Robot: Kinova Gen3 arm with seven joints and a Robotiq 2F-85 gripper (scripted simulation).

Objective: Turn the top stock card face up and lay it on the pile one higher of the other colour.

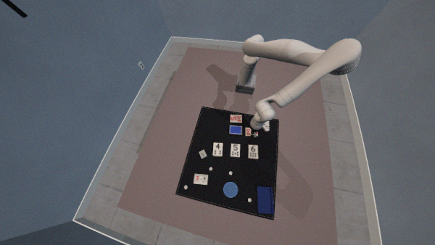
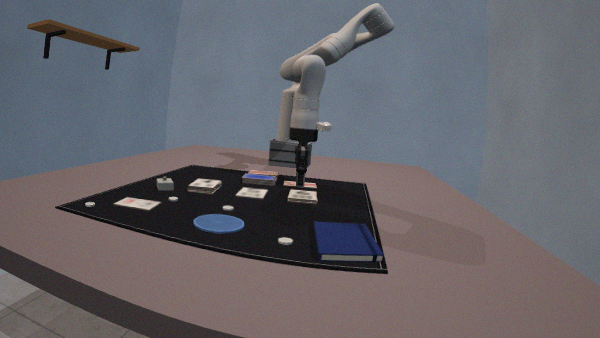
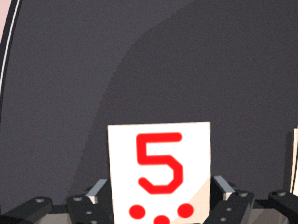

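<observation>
Right now my hand is 16 cm short of the black mat, 14 cm to the left of it and 3 cm above it. Also, from my hand: blue disc: 38 cm ahead, 15 cm to the right, 1 cm below; then grey block: 17 cm ahead, 33 cm to the right; then blue book: 42 cm ahead, 6 cm to the left, 1 cm below.
</observation>
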